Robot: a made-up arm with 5 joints.
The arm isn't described. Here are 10 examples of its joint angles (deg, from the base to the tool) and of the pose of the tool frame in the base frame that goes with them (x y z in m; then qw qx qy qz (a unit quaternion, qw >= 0)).
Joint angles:
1: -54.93 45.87 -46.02 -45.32 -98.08
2: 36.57 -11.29 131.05 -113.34 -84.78
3: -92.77 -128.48 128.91 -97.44 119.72
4: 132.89 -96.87 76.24 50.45 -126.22
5: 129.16 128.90 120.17 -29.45 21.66
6: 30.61 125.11 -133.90 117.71 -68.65
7: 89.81 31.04 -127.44 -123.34 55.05
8: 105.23 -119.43 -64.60 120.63 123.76
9: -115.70 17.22 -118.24 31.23 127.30
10: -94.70 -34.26 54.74 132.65 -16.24
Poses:
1: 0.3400 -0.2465 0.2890 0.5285 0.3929 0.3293 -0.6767
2: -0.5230 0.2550 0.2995 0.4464 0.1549 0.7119 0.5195
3: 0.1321 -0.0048 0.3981 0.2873 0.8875 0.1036 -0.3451
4: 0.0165 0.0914 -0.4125 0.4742 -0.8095 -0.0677 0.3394
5: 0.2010 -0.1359 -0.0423 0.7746 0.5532 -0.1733 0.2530
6: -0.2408 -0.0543 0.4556 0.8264 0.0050 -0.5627 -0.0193
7: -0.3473 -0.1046 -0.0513 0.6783 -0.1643 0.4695 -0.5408
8: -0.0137 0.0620 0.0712 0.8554 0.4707 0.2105 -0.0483
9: 0.4391 0.0112 0.0794 0.3979 -0.6816 0.3624 -0.4957
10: 0.1565 -0.0227 0.4170 0.2853 0.2209 -0.8085 0.4649
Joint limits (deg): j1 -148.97..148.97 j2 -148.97..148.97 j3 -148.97..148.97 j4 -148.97..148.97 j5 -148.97..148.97
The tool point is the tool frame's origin. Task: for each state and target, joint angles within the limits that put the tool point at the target. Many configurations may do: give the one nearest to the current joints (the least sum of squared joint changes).
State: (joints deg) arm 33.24 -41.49 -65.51 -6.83 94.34
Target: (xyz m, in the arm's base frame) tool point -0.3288 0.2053 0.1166
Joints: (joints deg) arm 57.82 -38.87 -81.87 -11.37 59.01
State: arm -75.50 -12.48 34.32 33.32 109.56
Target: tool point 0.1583 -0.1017 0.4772
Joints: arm -45.64 20.09 43.84 45.82 83.10
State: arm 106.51 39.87 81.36 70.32 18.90
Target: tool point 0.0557 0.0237 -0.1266
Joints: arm 126.66 57.86 94.85 93.72 -9.57
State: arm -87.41 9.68 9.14 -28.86 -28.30
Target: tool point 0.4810 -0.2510 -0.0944
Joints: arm -134.29 9.09 34.09 -56.18 -51.75
